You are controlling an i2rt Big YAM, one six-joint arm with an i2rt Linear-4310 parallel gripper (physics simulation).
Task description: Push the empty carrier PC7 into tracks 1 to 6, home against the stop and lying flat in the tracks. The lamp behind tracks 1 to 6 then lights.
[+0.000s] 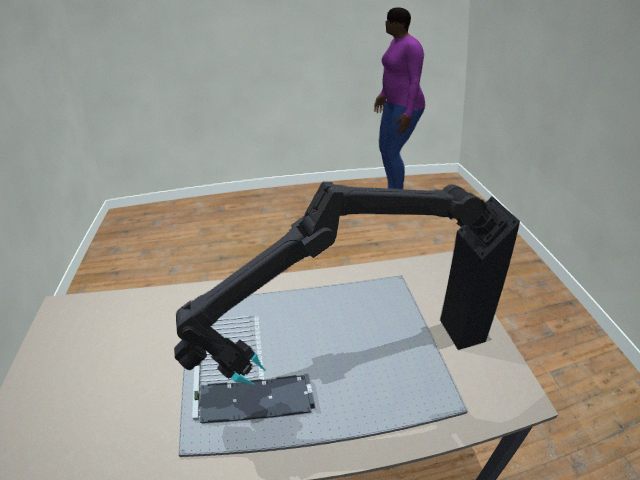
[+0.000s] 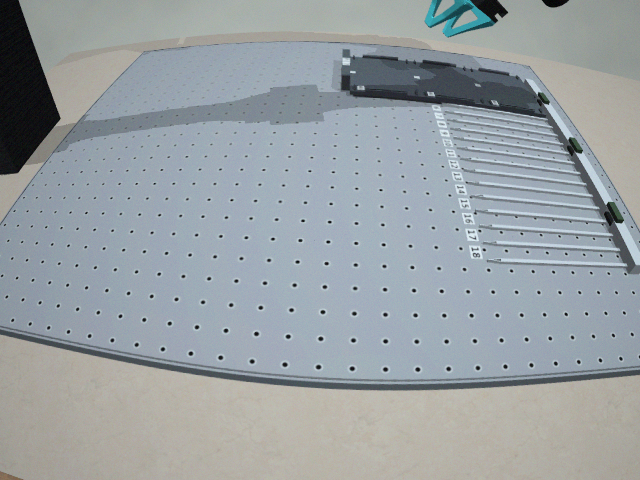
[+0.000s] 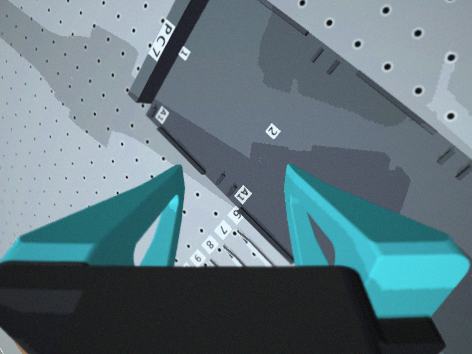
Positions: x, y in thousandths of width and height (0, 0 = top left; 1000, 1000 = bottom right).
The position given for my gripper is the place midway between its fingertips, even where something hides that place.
In view: my gripper (image 3: 497, 499) and a carrier PC7 (image 2: 582, 159).
The carrier PC7 shows as well in image 1 (image 1: 343, 839) and in image 3 (image 3: 510, 275).
